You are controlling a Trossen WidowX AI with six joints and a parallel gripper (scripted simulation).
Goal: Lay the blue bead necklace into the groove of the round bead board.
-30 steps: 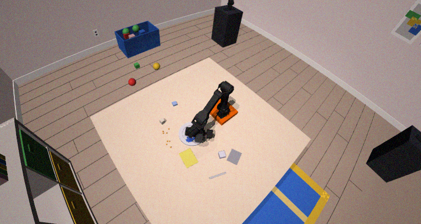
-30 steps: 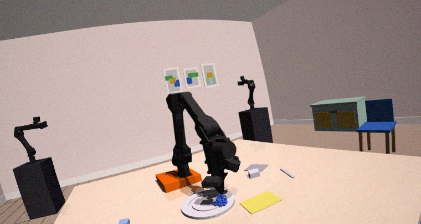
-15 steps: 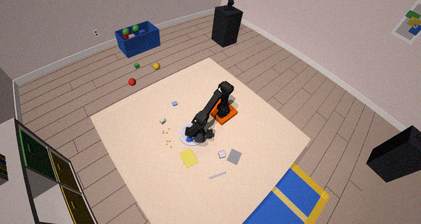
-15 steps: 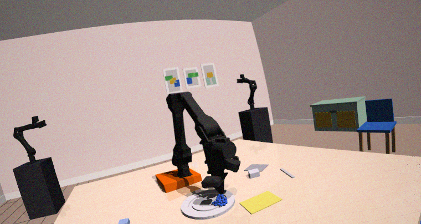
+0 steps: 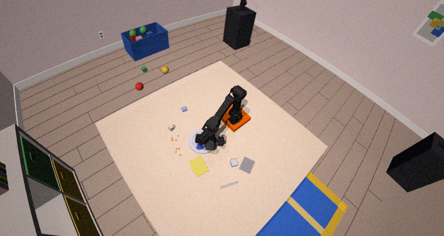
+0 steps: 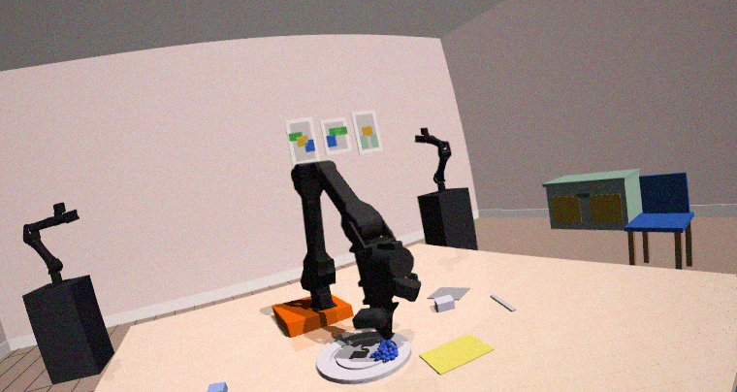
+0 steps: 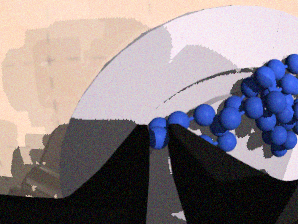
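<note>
My gripper tip is 70 mm to the left of the round bead board, 10 mm short of it and 10 mm above it. Also, from my gripper tip: yellow sheet: 140 mm ahead, 80 mm to the left, 20 mm below; small grey block: 200 mm to the left, 70 mm behind, 10 mm below; grey sheet: 260 mm to the left, 130 mm behind, 20 mm below.
</note>
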